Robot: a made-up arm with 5 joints. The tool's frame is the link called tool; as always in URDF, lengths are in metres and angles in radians.
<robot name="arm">
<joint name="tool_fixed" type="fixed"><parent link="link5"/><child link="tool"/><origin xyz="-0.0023 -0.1 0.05" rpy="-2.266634 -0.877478 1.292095"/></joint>
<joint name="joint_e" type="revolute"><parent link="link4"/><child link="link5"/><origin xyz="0.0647 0.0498 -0.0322" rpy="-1.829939 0.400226 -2.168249"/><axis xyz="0 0 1"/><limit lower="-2.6" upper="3.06" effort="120" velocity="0.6"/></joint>
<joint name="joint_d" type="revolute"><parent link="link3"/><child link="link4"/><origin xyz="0.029 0.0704 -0.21" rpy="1.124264 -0.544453 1.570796"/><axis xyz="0 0 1"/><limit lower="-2.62" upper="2.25" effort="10" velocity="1.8"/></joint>
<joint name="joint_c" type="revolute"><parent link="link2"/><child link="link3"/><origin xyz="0.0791 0.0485 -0.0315" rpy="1.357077 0.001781 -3.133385"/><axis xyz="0 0 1"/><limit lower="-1.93" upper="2.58" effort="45" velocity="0.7"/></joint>
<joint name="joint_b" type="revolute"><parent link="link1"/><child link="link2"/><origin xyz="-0.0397 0.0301 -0.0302" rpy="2.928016 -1.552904 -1.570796"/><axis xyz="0 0 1"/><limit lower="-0.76" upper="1.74" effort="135" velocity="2.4"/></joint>
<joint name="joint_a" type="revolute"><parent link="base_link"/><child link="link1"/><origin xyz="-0.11 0.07 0.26" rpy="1.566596 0.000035 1.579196"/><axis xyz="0 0 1"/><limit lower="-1.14" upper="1.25" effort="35" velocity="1.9"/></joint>
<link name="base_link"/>
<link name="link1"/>
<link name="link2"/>
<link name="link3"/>
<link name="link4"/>
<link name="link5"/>
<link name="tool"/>
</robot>
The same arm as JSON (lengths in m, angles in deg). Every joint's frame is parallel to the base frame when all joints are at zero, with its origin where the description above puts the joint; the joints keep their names.
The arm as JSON. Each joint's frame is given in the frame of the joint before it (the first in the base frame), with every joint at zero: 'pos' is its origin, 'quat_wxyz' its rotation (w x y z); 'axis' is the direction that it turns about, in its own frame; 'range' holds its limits. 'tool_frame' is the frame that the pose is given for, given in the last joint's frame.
{
  "length_unit": "m",
  "angle_unit": "deg",
  "joints": [
    {
      "joint": "joint_a",
      "pos": [
        -0.11,
        0.07,
        0.26
      ],
      "quat_wxyz": [
        1.0,
        0.0,
        0.0,
        0.0
      ],
      "axis": [
        0.999956,
        0.0084,
        0.0042
      ],
      "range": [
        -65.32,
        71.62
      ]
    },
    {
      "joint": "joint_b",
      "pos": [
        -0.03,
        -0.04,
        0.03
      ],
      "quat_wxyz": [
        1.0,
        0.0,
        0.0,
        0.0
      ],
      "axis": [
        -0.0116,
        -0.212096,
        -0.97718
      ],
      "range": [
        -43.54,
        99.69
      ]
    },
    {
      "joint": "joint_c",
      "pos": [
        0.08,
        -0.04,
        0.04
      ],
      "quat_wxyz": [
        1.0,
        0.0,
        0.0,
        0.0
      ],
      "axis": [
        0.0,
        -1.0,
        0.0
      ],
      "range": [
        -110.58,
        147.82
      ]
    },
    {
      "joint": "joint_d",
      "pos": [
        -0.03,
        0.21,
        -0.07
      ],
      "quat_wxyz": [
        1.0,
        0.0,
        0.0,
        0.0
      ],
      "axis": [
        -0.898803,
        -0.369401,
        0.236001
      ],
      "range": [
        -150.11,
        128.92
      ]
    },
    {
      "joint": "joint_e",
      "pos": [
        0.05,
        -0.06,
        -0.04
      ],
      "quat_wxyz": [
        1.0,
        0.0,
        0.0,
        0.0
      ],
      "axis": [
        0.0,
        0.0,
        -1.0
      ],
      "range": [
        -148.97,
        175.33
      ]
    }
  ],
  "tool_frame": {
    "pos": [
      -0.1,
      0.0,
      -0.05
    ],
    "quat_wxyz": [
      0.836298,
      0.331256,
      0.430617,
      -0.073781
    ]
  }
}

